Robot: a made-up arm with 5 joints.
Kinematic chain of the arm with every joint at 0, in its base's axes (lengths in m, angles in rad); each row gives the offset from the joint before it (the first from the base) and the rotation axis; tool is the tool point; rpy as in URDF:
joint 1: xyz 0 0 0.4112 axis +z
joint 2: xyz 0 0 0 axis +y
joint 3: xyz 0.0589 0 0.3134 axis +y
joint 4: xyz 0.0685 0 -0.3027 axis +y
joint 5: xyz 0.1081 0 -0.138 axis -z
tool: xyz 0 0 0 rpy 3.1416 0 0
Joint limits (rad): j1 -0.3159..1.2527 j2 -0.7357..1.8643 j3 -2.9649..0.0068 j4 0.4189..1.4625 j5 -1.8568..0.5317
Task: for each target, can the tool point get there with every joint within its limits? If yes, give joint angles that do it. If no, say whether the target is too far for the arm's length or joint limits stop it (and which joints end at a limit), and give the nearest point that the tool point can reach.
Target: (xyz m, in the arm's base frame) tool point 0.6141 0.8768 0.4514
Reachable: no: too far | nearest point 0.4612 0.6585 0.4414 | short by 0.267 m
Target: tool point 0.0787 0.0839 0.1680
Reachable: yes | joints 0.8172 0.6610 -0.3559 0.9546 -0.3978
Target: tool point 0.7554 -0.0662 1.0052
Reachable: no: too far | nearest point 0.6309 -0.0553 0.9073 | short by 0.159 m
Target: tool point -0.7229 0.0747 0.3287
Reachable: no: joint limits stop it (at a limit: joint 2) | nearest point -0.2006 0.0207 0.2951 | short by 0.526 m
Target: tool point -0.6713 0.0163 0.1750
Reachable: no: joint limits stop it (at a limit: joint 2) | nearest point -0.2005 0.0049 0.2190 | short by 0.473 m
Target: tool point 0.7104 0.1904 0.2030
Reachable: yes | joints 0.2619 1.3344 -2.3565 0.9085 0.3207
